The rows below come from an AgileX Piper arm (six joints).
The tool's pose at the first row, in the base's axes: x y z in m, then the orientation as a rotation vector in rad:
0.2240 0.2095 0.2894 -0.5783 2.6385 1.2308
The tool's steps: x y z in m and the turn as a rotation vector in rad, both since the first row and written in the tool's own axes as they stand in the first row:
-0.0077 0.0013 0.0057 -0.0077 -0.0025 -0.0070
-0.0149 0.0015 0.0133 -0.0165 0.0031 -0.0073
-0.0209 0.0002 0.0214 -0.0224 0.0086 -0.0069
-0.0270 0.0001 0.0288 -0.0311 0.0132 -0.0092
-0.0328 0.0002 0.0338 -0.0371 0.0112 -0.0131
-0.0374 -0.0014 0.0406 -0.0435 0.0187 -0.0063
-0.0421 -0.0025 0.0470 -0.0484 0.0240 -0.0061
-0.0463 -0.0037 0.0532 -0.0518 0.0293 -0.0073
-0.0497 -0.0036 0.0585 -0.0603 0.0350 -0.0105
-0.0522 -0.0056 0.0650 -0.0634 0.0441 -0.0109
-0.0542 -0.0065 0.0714 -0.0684 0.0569 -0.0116
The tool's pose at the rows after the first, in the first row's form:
0.2304 0.2167 0.2891 -0.5864 2.6286 1.2394
0.2368 0.2246 0.2866 -0.5925 2.6288 1.2518
0.2428 0.2317 0.2823 -0.5971 2.6307 1.2603
0.2483 0.2389 0.2794 -0.6050 2.6288 1.2719
0.2535 0.2444 0.2781 -0.6092 2.6219 1.2790
0.2583 0.2499 0.2740 -0.6076 2.6290 1.2902
0.2630 0.2555 0.2706 -0.6122 2.6310 1.2973
0.2673 0.2607 0.2671 -0.6184 2.6328 1.3019
0.2703 0.2657 0.2648 -0.6282 2.6311 1.3130
0.2733 0.2702 0.2600 -0.6364 2.6366 1.3176
0.2755 0.2751 0.2559 -0.6481 2.6439 1.3250

